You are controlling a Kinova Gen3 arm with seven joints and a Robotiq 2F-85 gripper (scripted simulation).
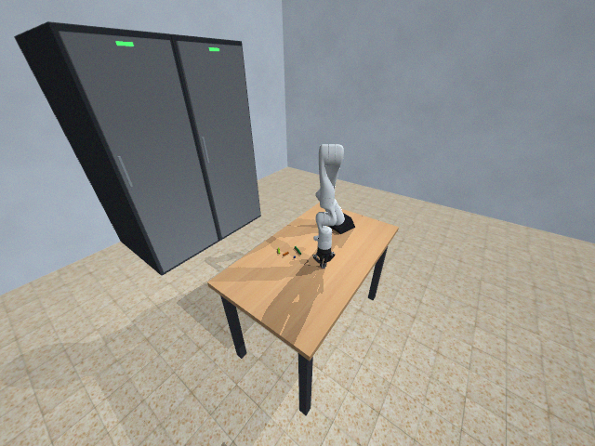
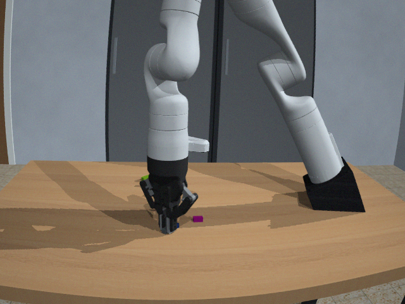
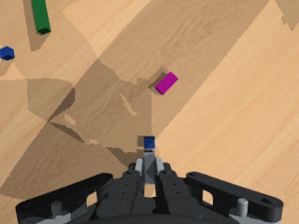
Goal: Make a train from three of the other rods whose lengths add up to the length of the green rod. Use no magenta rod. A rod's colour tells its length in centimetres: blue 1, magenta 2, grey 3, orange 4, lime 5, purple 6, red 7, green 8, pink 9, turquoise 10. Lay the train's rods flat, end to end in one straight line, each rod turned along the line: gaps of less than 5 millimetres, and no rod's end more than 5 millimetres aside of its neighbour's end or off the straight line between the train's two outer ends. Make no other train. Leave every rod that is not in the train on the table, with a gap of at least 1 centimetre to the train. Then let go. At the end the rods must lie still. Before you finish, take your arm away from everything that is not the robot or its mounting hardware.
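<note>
Right now my hand is 2 cm above the grey rod. Round my hand: orange rod: 3 cm behind, 25 cm to the right, 2 cm below; then green rod: 8 cm behind, 19 cm to the right, 2 cm below; then magenta rod: 8 cm behind, 3 cm to the right, 2 cm below.
</note>
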